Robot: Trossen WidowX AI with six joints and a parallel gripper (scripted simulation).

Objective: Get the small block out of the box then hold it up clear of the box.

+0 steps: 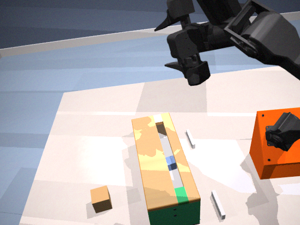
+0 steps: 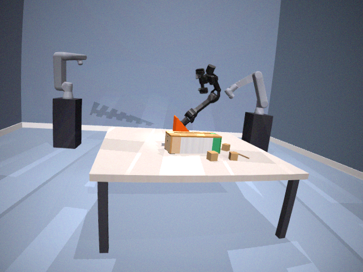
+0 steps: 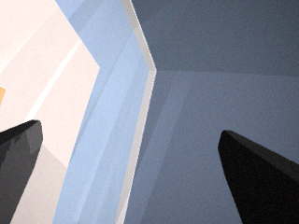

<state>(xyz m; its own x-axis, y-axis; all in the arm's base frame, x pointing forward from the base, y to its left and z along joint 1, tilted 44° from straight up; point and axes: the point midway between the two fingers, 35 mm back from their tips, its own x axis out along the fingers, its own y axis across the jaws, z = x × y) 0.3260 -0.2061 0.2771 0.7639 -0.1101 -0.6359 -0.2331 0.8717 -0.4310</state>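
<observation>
Right now my gripper tip is 20 mm to the right of the blue block and 390 mm above it. From my gripper tip the other things lie so: tan cube 230 mm ahead, 100 mm to the left, 450 mm below; thin stick 80 mm ahead, 360 mm to the left, 470 mm below.
</observation>
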